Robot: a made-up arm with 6 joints.
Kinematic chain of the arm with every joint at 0, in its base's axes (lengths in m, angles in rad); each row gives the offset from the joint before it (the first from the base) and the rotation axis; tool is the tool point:
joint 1: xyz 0 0 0.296 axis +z
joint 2: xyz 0 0 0 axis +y
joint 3: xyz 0 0 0.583 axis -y
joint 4: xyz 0 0 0 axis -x
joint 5: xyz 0.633 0 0 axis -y
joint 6: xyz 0 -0.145 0 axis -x
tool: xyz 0 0 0
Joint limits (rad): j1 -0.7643..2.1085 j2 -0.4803..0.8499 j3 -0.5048..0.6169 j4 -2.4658..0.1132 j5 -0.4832..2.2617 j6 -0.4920..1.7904
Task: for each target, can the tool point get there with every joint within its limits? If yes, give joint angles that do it. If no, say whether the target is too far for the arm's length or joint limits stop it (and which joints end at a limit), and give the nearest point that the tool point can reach.
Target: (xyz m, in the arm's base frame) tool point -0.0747 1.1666 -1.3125
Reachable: no: too far | nearest point -0.0423 0.6602 0.0711 | short by 1.474 m
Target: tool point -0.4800 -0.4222 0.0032
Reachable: no: joint limits stop it (at a limit: joint 1, joint 2, joint 3) | nearest point 0.2709 -0.4029 0.0407 | short by 0.752 m
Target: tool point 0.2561 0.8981 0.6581
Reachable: yes | joints 1.2161 0.5415 0.5233 -2.0887 1.0251 0.2654
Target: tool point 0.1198 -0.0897 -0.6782
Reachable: no: joint limits stop it (at a limit: joint 2, joint 3) | nearest point 0.3459 -0.2590 0.0314 | short by 0.764 m
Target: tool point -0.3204 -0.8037 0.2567
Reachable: no: joint limits stop it (at a limit: joint 1, joint 3) | nearest point 0.3230 -0.5015 0.2258 | short by 0.712 m
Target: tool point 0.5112 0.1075 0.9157
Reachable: yes | joints 0.1100 -0.2170 0.0723 -1.9280 0.6774 0.8065
